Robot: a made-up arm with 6 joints.
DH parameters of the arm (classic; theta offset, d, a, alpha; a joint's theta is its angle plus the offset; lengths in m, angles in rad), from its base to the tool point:
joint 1: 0 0.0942 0 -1.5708
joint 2: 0.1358 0 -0.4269 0
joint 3: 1.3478 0 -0.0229 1.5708
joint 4: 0 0.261 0 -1.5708
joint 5: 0 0 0.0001 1.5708
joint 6: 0 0.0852 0 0
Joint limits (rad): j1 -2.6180..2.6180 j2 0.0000..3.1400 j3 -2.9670..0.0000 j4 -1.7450..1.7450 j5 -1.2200..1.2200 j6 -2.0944..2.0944
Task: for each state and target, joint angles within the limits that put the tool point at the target. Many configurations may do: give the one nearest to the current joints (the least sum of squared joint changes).
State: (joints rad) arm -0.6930 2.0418 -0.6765 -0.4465 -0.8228 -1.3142
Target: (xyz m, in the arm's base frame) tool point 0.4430 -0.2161 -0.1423
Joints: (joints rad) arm -0.5044 2.8047 -1.1333 -0.4227 -0.7946 -1.3142
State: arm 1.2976 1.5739 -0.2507 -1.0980 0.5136 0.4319
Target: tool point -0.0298 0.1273 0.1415
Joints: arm 1.8914 1.8533 -0.0228 -1.0609 0.1586 0.4319
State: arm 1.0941 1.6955 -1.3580 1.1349 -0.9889 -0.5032
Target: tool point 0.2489 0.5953 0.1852
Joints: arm 1.2597 2.4169 -1.6910 1.0491 -0.8350 -0.5032
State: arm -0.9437 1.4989 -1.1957 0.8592 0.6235 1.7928
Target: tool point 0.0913 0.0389 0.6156
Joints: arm -0.3048 0.9550 -1.3748 1.1295 0.9912 1.7928
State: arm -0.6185 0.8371 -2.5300 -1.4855 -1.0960 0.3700
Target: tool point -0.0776 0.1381 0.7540
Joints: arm -0.5301 0.9424 -2.1329 -1.6118 -1.2200 0.3700
